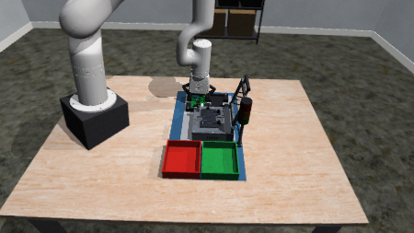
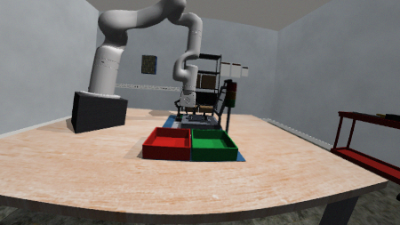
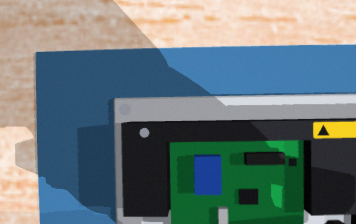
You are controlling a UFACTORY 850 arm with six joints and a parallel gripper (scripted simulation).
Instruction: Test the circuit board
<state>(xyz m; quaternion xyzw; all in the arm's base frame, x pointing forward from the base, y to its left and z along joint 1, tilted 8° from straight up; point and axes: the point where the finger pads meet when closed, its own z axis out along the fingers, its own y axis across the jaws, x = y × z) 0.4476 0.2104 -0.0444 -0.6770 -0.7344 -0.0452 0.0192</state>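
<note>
The green circuit board is 20 mm below my hand. From my hand the other things lie so: dark nest: 160 mm to the right, 80 mm ahead, 30 mm above; clear lid: 200 mm ahead, 150 mm to the right, 140 mm above; red bin: 370 mm to the right, 30 mm below, 10 mm behind.
</note>
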